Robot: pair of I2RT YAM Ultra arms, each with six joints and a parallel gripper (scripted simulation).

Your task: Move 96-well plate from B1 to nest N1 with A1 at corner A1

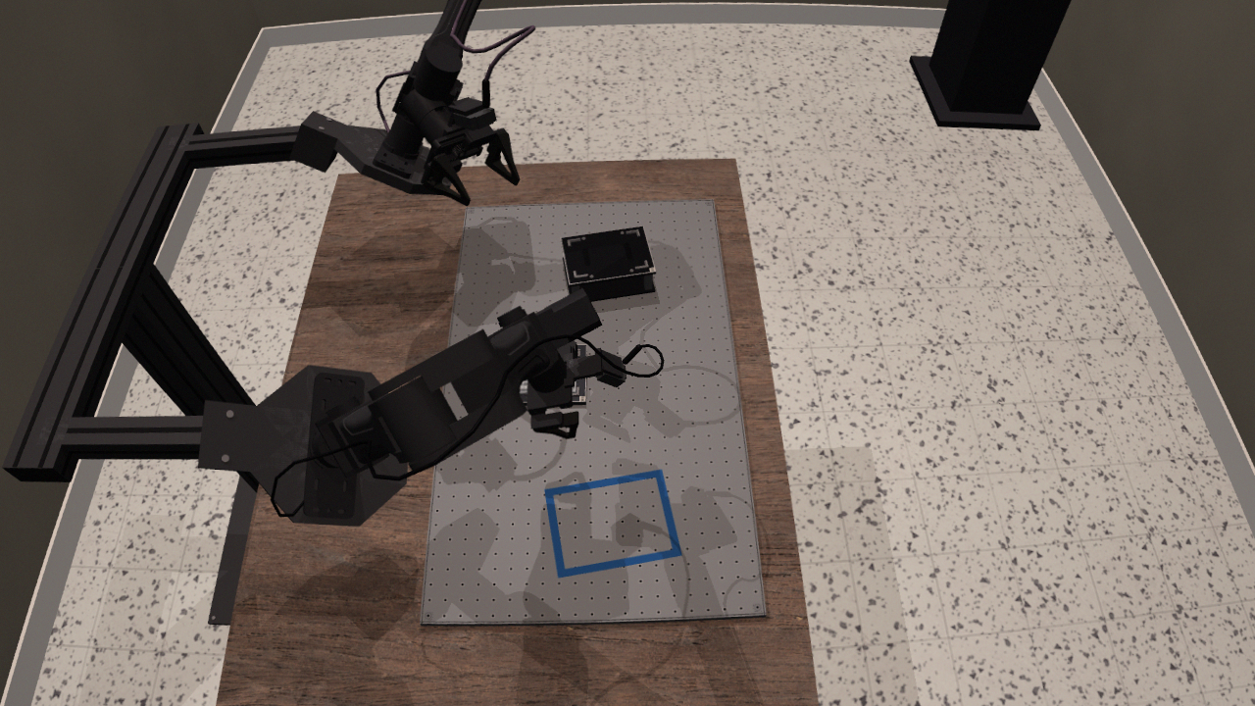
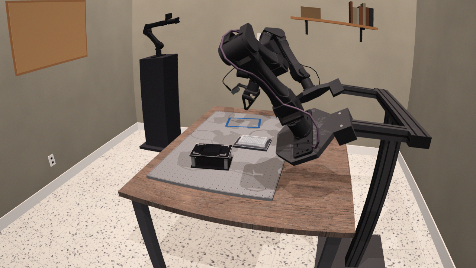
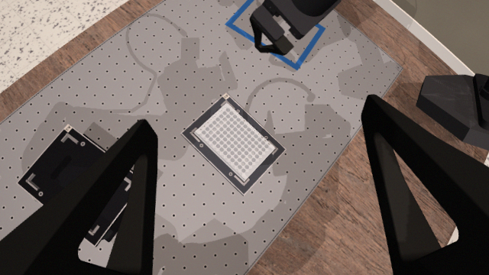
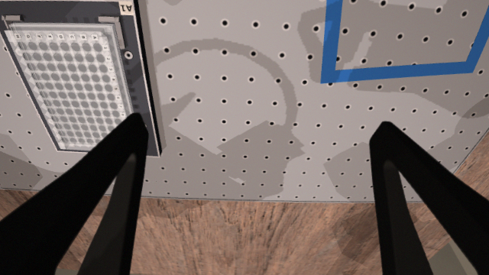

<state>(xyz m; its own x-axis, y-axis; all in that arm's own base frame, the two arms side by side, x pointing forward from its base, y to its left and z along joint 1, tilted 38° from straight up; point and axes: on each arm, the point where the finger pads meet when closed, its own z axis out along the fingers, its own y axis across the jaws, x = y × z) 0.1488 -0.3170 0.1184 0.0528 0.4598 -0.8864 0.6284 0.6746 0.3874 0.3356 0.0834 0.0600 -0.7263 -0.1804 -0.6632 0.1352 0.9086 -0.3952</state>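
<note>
The clear 96-well plate lies 40 mm ahead of my left hand, 90 mm to the right of it and 350 mm below it. The rest, counted from my left hand: raised black nest (160 mm ahead, 140 mm to the left, 320 mm below).
</note>
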